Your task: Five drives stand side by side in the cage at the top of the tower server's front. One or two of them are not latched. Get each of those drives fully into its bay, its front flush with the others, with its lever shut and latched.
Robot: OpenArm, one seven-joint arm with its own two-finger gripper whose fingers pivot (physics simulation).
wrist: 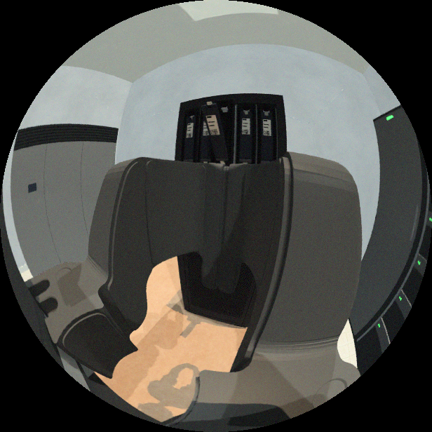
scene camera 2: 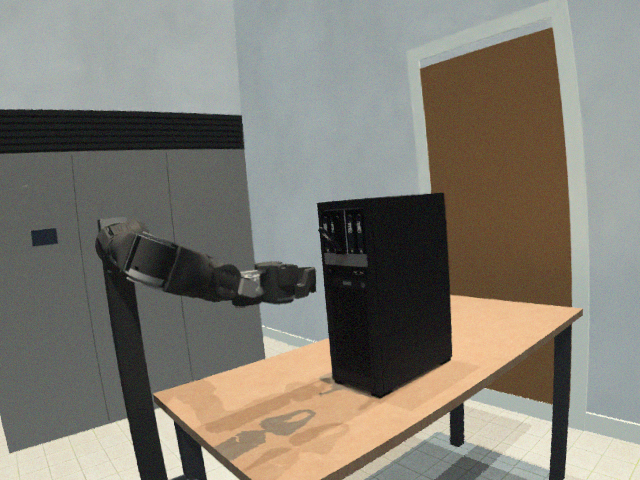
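The black tower server (scene camera 2: 410, 289) (wrist: 231, 97) stands upright on the table, with five drives side by side in its top cage. The middle drive's lever (scene camera 2: 329, 239) (wrist: 214, 127) is swung out from the front, low end at the cage's bottom, and partly covers the second drive (wrist: 204, 131) in the wrist view. The leftmost drive (wrist: 189, 134) and the two right drives (scene camera 2: 350, 232) (wrist: 245, 131) have upright levers that look shut. How far in the middle drive sits is hard to tell. My gripper (scene camera 2: 314, 279) (wrist: 228, 229) is shut and empty, in front of the server, lower than the cage.
The wooden table (scene camera 2: 516, 315) (wrist: 215, 345) carries the server and arm shadows. Grey cabinets (scene camera 2: 206, 206) (wrist: 65, 200) stand behind the arm. A brown door (scene camera 2: 496, 180) is behind the server. A dark rack with green lights (wrist: 400, 200) is at the right of the wrist view.
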